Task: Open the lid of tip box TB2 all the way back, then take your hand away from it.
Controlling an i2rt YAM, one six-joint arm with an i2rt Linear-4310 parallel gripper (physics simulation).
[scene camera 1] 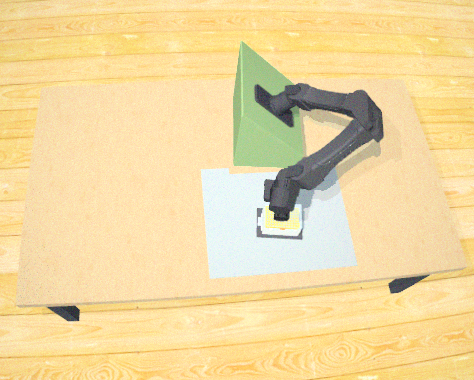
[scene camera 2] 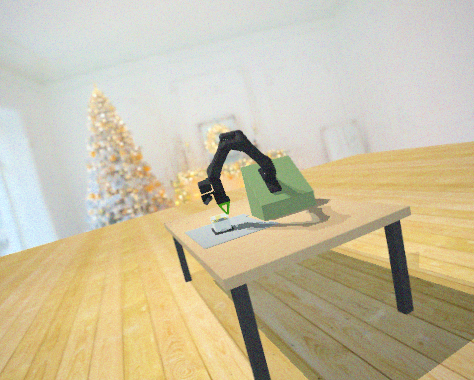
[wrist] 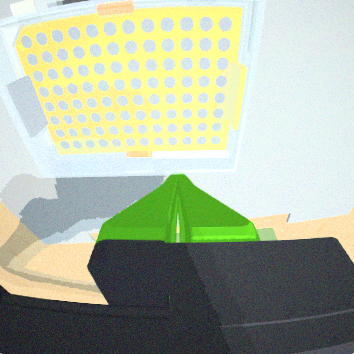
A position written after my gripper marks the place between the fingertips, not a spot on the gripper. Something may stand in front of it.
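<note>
A clear lid (wrist: 95, 95) is gripped by my gripper (wrist: 177, 179).
</note>
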